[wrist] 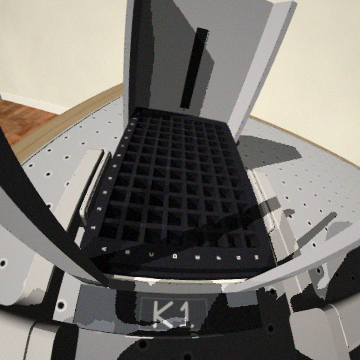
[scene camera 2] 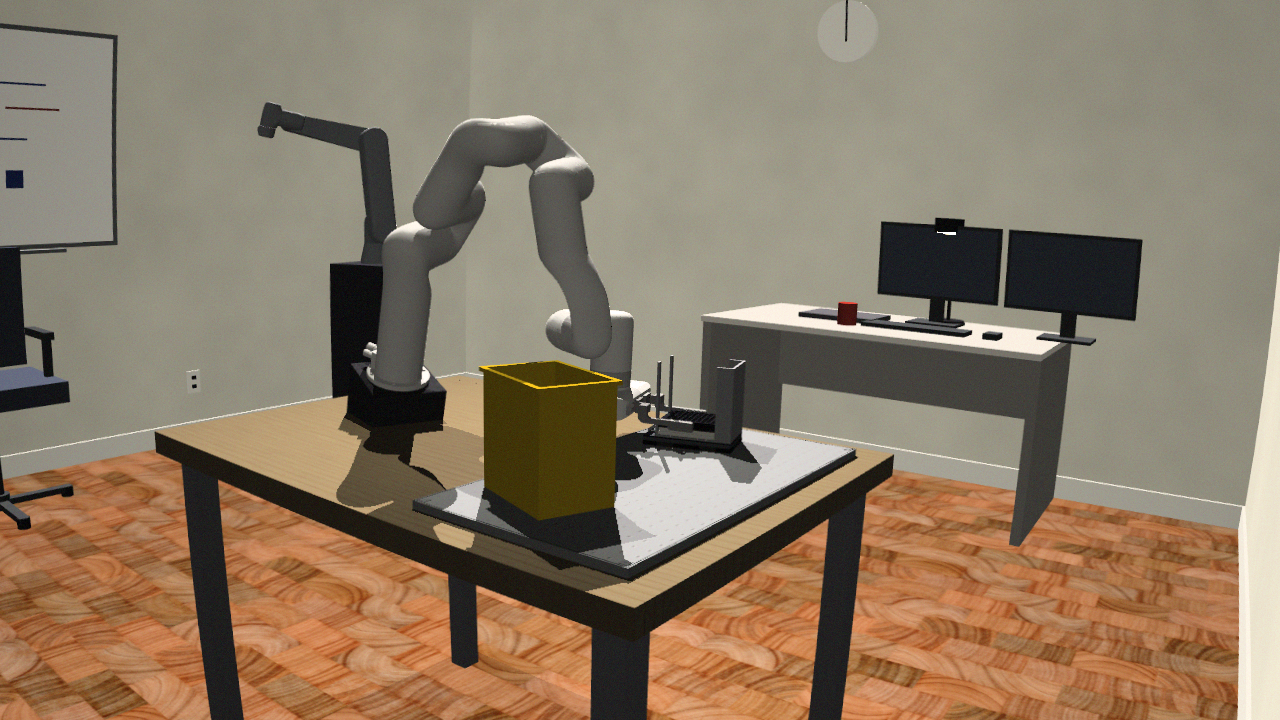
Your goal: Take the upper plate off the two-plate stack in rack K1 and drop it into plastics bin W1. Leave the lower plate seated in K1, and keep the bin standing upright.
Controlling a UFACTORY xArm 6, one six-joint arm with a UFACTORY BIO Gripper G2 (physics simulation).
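Where they show: hand, its tool point: [wrist: 181,196] [scene camera 2: 687,420]; arm's base, origin of its link: [scene camera 2: 397,376].
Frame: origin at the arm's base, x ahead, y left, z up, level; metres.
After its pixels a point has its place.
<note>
The black upper plate [scene camera 2: 687,417] @[x 0.584, y 0.078, z -0.024 m] [wrist: 175,185] @[x 0.584, y 0.091, z -0.027 m], with a grid of square wells, lies level in rack K1 [scene camera 2: 729,407] @[x 0.671, y 0.047, z 0.010 m] [wrist: 230,60] @[x 0.670, y 0.068, z 0.028 m], in front of its tall grey back panel. My gripper [scene camera 2: 699,420] @[x 0.580, y 0.086, z -0.032 m] [wrist: 177,195] @[x 0.580, y 0.086, z -0.032 m] is shut on the upper plate, one finger pad along each long side. The lower plate is hidden under the upper one in the wrist view, and I cannot make it out in the scene view. The yellow bin W1 [scene camera 2: 550,447] @[x 0.572, y -0.393, z 0.028 m] stands upright near the front left of the grey board, apart from the gripper; its inside bottom is hidden.
The grey perforated board [scene camera 2: 716,501] @[x 0.743, y -0.212, z -0.071 m] [wrist: 47,175] @[x 0.603, y 0.200, z -0.071 m] lies on the wooden table [scene camera 2: 295,461] @[x 0.054, y -0.346, z -0.084 m]. Two thin upright posts [scene camera 2: 671,380] @[x 0.535, y 0.116, z 0.031 m] stand at the rack's near-arm side. The arm's black base [scene camera 2: 393,404] @[x 0.040, y -0.064, z -0.039 m] is at the table's back left. A white desk [scene camera 2: 1002,335] with monitors stands behind.
</note>
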